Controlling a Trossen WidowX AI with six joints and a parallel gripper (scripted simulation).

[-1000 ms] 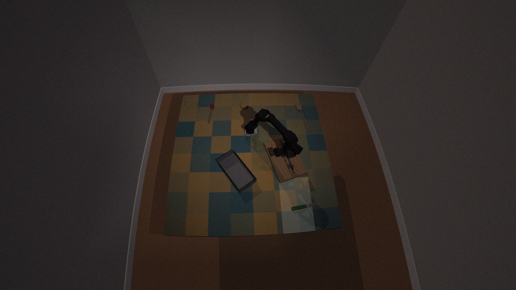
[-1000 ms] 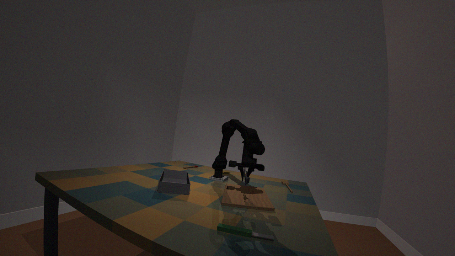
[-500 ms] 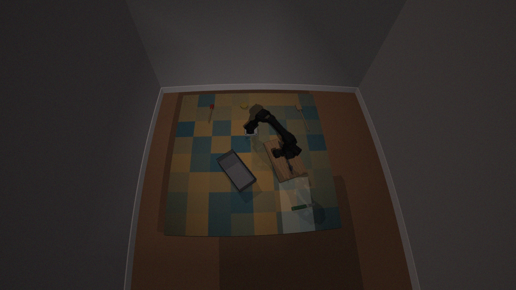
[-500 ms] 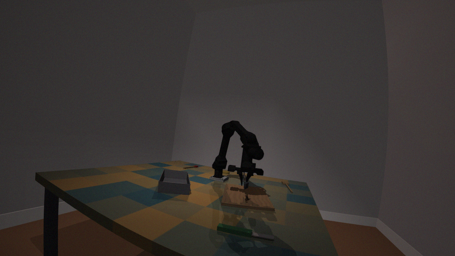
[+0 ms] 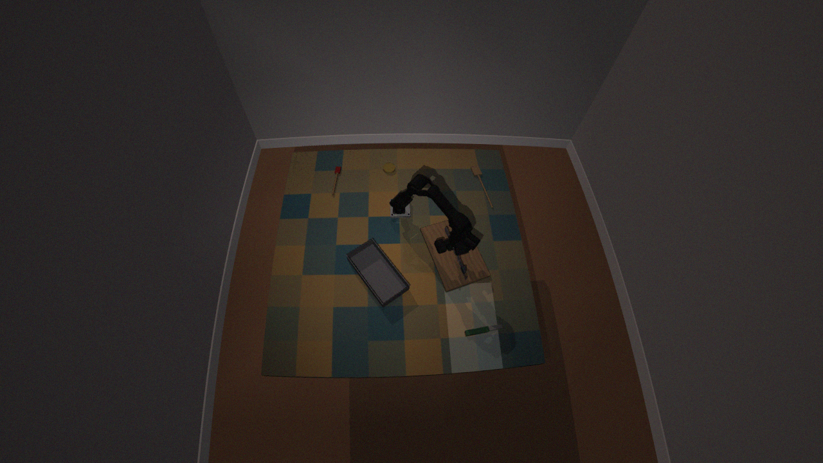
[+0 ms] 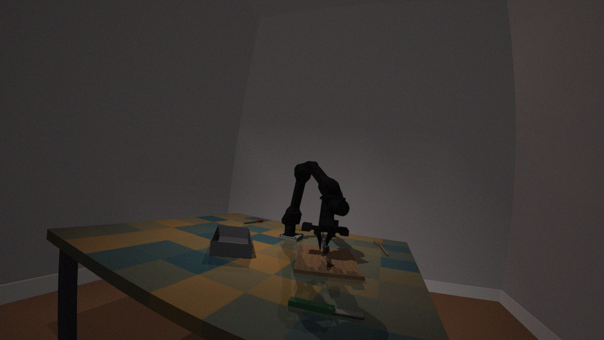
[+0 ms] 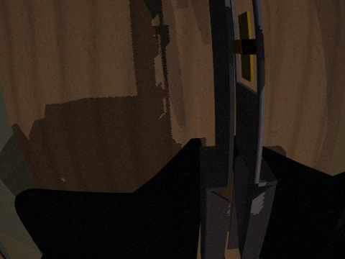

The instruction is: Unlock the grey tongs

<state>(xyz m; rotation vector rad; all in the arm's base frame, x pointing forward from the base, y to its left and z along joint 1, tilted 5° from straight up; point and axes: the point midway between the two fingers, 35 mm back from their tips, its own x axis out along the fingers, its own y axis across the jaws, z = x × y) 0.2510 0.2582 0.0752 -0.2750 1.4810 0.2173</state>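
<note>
The wooden board is 40 mm below my gripper tip, 20 mm to the left of it and 10 mm behind it. From my gripper tip the other things lie so: red-tipped stick: 610 mm to the right, 480 mm behind, 40 mm below; roasting tin: 360 mm to the right, 110 mm ahead, 20 mm below; yellow disc: 550 mm behind, 310 mm to the right, 30 mm below.
</note>
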